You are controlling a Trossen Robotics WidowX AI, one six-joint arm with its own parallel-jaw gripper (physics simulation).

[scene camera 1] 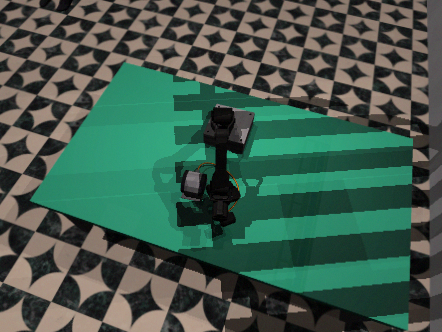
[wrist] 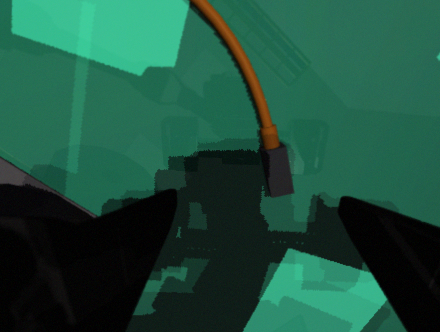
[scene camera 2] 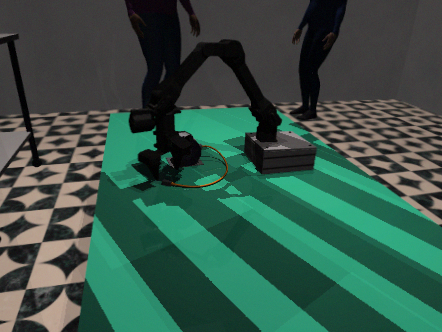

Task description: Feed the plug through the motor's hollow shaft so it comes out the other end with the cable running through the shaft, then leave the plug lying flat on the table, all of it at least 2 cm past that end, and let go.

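Places are measured from the arm's base along level axes (x back, y right, z up), in millimetres.
Pixels of known places: gripper, fingertip midpoint: [wrist: 256,200] [scene camera 2: 167,174]; arm's base at its link origin: [scene camera 2: 266,139].
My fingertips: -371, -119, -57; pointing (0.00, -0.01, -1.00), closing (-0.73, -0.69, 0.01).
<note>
For each thing: its top centre in the pictures, then the offset to it from my fingertips, as dx, dy, dz. "spot": a spot on its surface instead. Level surfaces: height alone.
- motor at its top centre: [scene camera 2: 184,135] [scene camera 1: 193,177] +74, +152, +74
- green table at its surface level: dz -28
- motor's plate edge at a spot on its surface: [wrist: 50,190] spot: +96, +108, -26
The motor [scene camera 1: 193,184] [scene camera 2: 189,151], a grey cylinder with dark ends, stands on a small base plate beside the arm. Its shaft opening cannot be made out. An orange cable [scene camera 1: 238,186] [scene camera 2: 226,167] [wrist: 250,70] curves from near the motor's arm-base side around to the plug. The dark, block-shaped plug [scene camera 2: 167,183] [wrist: 278,171] is low at the table surface; the arm hides it in scene camera 1. My gripper [scene camera 1: 222,225] [scene camera 2: 162,170] [wrist: 256,200] is open and empty. In the wrist view the plug shows just beyond the fingertips, right of the middle between them.
The arm's grey base box [scene camera 1: 242,131] [scene camera 2: 289,157] stands on the green table [scene camera 1: 125,100] [scene camera 2: 240,300], behind the motor. The motor's plate edge [wrist: 50,190] appears at the wrist view's left. Shadows stripe the table. A shelf rack [scene camera 2: 22,95] and two people stand beyond it.
</note>
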